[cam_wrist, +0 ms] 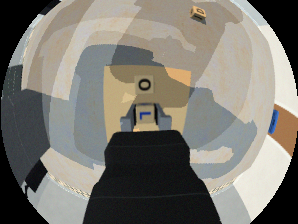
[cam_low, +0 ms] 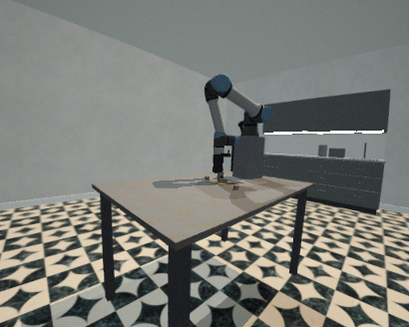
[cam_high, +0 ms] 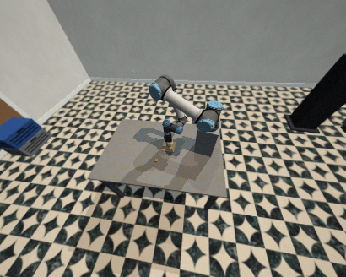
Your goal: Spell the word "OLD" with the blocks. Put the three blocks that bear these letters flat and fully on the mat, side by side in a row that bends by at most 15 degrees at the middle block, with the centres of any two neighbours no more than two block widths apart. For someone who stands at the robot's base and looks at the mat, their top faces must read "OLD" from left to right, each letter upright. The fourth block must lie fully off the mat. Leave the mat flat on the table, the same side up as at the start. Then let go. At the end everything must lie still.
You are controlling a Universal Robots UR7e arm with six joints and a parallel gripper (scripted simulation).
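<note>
Now: the tan mat 2 cm below my hand.
</note>
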